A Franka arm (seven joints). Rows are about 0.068 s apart.
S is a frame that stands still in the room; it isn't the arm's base.
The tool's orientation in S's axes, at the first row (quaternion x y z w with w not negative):
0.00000, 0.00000, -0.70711, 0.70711
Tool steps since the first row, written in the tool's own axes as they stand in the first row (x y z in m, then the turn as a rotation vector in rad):
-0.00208, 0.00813, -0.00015, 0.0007, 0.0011, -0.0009
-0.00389, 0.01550, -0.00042, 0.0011, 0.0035, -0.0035
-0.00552, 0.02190, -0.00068, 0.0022, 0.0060, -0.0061
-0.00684, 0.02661, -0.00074, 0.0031, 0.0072, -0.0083
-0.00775, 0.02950, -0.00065, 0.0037, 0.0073, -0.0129
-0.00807, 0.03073, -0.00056, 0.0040, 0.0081, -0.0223
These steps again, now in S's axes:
0.00813, 0.00208, -0.00015, 0.0011, -0.0007, -0.0009
0.01550, 0.00389, -0.00042, 0.0035, -0.0011, -0.0035
0.02190, 0.00552, -0.00068, 0.0060, -0.0022, -0.0061
0.02661, 0.00684, -0.00074, 0.0072, -0.0031, -0.0083
0.02950, 0.00775, -0.00065, 0.0073, -0.0037, -0.0129
0.03073, 0.00807, -0.00056, 0.0081, -0.0040, -0.0223

